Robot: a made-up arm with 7 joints. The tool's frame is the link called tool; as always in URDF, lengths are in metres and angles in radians. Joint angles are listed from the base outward.
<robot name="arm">
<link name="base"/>
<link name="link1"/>
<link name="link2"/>
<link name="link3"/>
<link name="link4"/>
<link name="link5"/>
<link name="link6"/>
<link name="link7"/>
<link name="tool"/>
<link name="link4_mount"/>
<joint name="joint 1" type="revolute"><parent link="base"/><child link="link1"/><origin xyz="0.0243 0.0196 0.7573"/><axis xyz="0 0 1"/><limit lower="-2.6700" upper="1.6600"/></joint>
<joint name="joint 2" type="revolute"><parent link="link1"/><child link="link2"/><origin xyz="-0.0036 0.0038 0.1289"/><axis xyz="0 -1 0"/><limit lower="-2.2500" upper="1.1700"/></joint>
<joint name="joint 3" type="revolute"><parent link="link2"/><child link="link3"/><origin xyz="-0.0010 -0.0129 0.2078"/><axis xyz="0 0 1"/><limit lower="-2.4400" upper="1.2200"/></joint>
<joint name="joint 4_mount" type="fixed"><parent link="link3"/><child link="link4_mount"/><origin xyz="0.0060 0.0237 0.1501"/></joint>
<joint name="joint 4" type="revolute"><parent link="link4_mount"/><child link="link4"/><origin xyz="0.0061 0.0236 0.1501"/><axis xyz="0 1 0"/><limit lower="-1.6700" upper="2.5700"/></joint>
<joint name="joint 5" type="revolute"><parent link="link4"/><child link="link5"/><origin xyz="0.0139 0.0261 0.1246"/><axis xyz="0 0 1"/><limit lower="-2.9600" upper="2.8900"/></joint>
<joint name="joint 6" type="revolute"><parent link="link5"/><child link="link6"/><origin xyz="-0.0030 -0.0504 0.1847"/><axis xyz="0 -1 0"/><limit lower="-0.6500" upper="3.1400"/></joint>
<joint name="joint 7" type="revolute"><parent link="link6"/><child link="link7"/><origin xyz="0.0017 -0.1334 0.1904"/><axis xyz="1 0 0"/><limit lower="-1.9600" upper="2.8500"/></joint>
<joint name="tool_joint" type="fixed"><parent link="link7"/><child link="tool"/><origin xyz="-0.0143 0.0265 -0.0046" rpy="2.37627 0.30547 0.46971"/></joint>
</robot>
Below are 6 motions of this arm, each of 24 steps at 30 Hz.
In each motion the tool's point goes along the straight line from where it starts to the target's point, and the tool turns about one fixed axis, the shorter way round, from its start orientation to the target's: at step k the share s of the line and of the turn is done. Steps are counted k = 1, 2, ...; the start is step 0. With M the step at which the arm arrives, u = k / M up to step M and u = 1 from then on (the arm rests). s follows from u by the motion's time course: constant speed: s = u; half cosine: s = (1 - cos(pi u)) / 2; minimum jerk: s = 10 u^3 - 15 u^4 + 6 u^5.
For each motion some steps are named. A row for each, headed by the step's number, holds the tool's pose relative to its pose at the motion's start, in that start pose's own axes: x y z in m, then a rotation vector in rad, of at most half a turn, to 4 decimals.
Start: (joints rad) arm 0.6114 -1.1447 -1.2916 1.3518 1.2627 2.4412 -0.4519
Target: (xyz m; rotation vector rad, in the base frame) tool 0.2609 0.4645 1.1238 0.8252 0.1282 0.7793
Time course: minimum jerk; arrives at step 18
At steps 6, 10, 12, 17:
6: -0.0693 0.0070 -0.0689 -0.1503 0.2455 0.0432
10: -0.1992 0.0202 -0.1980 -0.4321 0.7058 0.1243
12: -0.2609 0.0265 -0.2594 -0.5659 0.9244 0.1628
17: -0.3297 0.0335 -0.3277 -0.7151 1.1681 0.2057

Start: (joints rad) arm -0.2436 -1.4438 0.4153 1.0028 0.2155 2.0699 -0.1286
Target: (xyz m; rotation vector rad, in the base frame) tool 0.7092 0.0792 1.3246 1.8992 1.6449 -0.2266
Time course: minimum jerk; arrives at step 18
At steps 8, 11, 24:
8: -0.0315 -0.0739 -0.2204 -0.2459 0.0347 -0.3078
11: -0.0557 -0.1308 -0.3898 -0.4349 0.0614 -0.5443
24: -0.0794 -0.1864 -0.5556 -0.6198 0.0875 -0.7758

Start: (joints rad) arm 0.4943 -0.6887 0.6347 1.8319 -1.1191 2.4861 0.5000
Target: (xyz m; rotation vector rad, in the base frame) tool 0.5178 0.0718 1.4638 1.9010 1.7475 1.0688
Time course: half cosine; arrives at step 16
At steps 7, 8, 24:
7: -0.1543 -0.0216 -0.0515 -0.0560 -0.0629 0.3486
8: -0.1917 -0.0268 -0.0640 -0.0696 -0.0782 0.4330
24: -0.3834 -0.0537 -0.1280 -0.1391 -0.1564 0.8661

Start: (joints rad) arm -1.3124 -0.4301 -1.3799 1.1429 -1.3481 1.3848 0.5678
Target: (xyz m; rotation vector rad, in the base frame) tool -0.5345 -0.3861 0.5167 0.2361 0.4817 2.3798
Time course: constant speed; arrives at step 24
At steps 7, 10, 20, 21, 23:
7: 0.1791 -0.2806 -0.0105 -0.1693 -0.2619 -0.1733
10: 0.2559 -0.4009 -0.0150 -0.2418 -0.3741 -0.2475
20: 0.5118 -0.8017 -0.0301 -0.4837 -0.7482 -0.4951
21: 0.5374 -0.8418 -0.0316 -0.5079 -0.7856 -0.5199
23: 0.5885 -0.9220 -0.0346 -0.5563 -0.8604 -0.5694

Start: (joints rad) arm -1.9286 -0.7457 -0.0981 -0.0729 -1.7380 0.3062 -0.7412
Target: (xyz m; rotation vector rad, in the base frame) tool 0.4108 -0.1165 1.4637 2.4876 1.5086 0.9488
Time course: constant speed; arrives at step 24
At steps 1, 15, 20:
1: -0.0029 -0.0232 0.0130 0.0513 -0.0530 0.0347
15: -0.0437 -0.3479 0.1953 0.7693 -0.7948 0.5202
20: -0.0582 -0.4638 0.2604 1.0257 -1.0598 0.6936

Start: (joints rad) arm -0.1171 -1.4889 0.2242 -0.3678 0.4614 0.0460 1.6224
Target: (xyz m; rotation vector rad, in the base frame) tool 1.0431 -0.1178 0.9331 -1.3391 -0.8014 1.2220
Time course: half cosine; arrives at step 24
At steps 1, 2, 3, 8, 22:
1: 0.0005 0.0004 0.0003 -0.0002 -0.0027 0.0003
2: 0.0020 0.0018 0.0011 -0.0007 -0.0109 0.0012
3: 0.0044 0.0040 0.0024 -0.0015 -0.0243 0.0026
8: 0.0288 0.0261 0.0160 -0.0098 -0.1596 0.0171
22: 0.1134 0.1026 0.0628 -0.0386 -0.6276 0.0672

